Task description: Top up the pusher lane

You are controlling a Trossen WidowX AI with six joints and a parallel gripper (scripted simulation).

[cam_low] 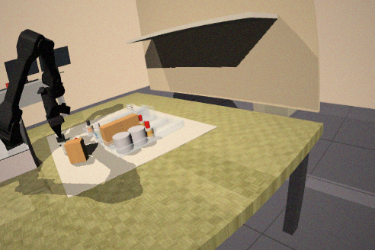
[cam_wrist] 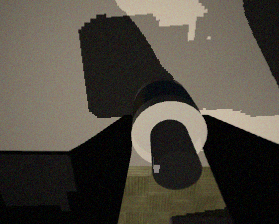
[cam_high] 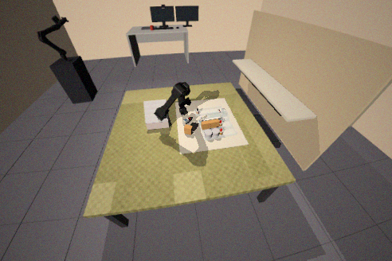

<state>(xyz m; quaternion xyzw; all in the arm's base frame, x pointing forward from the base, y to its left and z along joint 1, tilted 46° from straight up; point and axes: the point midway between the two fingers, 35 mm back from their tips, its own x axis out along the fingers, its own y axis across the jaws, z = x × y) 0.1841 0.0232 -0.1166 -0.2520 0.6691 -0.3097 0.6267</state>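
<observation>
Now: the orange box 1 cm ahead of my gripper tip and 23 cm to the right of it. Round my gripper tip: wall shelf 65 cm ahead, 16 cm to the right, 33 cm above.
</observation>
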